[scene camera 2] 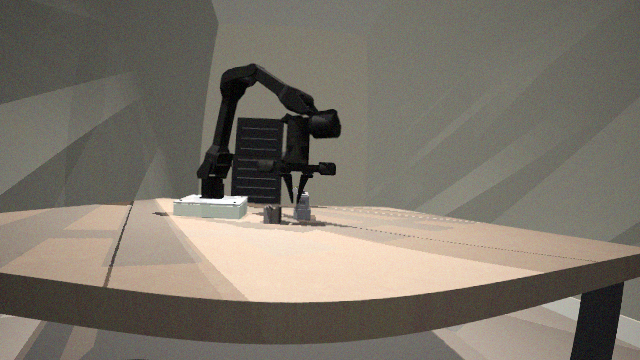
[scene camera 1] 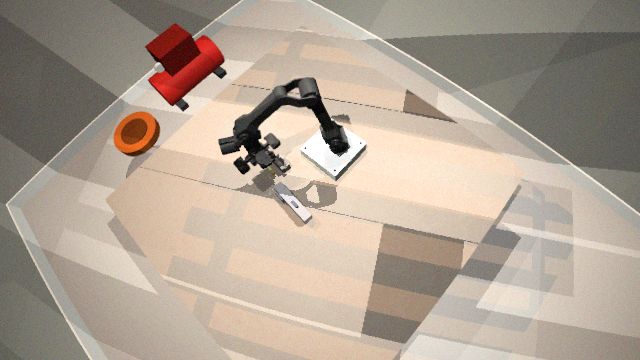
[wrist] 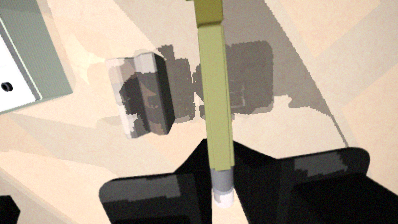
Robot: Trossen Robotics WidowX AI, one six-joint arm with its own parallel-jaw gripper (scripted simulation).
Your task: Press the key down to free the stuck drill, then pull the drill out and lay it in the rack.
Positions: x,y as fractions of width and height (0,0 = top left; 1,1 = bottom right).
Labels:
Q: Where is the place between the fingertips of my gripper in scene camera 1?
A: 0.41,0.45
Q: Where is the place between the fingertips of my gripper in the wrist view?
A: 0.54,0.64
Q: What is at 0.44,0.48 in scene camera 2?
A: My gripper.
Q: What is my gripper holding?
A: A drill.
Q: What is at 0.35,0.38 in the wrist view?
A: A rack.

